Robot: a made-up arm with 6 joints. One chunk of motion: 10 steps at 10 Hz.
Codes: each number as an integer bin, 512 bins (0 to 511) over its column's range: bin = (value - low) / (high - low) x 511, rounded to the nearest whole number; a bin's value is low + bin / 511 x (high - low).
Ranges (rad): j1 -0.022..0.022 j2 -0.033..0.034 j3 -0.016..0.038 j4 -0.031..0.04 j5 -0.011..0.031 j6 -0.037..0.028
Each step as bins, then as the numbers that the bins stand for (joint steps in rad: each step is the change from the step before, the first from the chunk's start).
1 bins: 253 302 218 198 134 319
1 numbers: -0.00022 0.00660 0.00704 -0.00349 0.00001 0.00358
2 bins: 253 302 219 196 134 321
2 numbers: -0.00022 0.00660 0.00714 -0.00377 0.00001 0.00383
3 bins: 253 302 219 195 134 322
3 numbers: -0.00022 0.00660 0.00714 -0.00391 0.00001 0.00396
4 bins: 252 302 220 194 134 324
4 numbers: -0.00030 0.00660 0.00725 -0.00405 0.00001 0.00421
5 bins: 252 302 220 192 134 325
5 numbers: -0.00030 0.00660 0.00725 -0.00432 0.00001 0.00434
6 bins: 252 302 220 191 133 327
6 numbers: -0.00030 0.00660 0.00725 -0.00446 -0.00007 0.00459
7 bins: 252 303 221 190 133 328
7 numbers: -0.00030 0.00673 0.00735 -0.00460 -0.00007 0.00472
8 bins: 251 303 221 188 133 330
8 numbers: -0.00039 0.00673 0.00735 -0.00488 -0.00007 0.00498
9 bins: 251 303 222 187 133 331
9 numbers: -0.00039 0.00673 0.00746 -0.00502 -0.00007 0.00510
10 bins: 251 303 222 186 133 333
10 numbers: -0.00039 0.00673 0.00746 -0.00516 -0.00007 0.00536
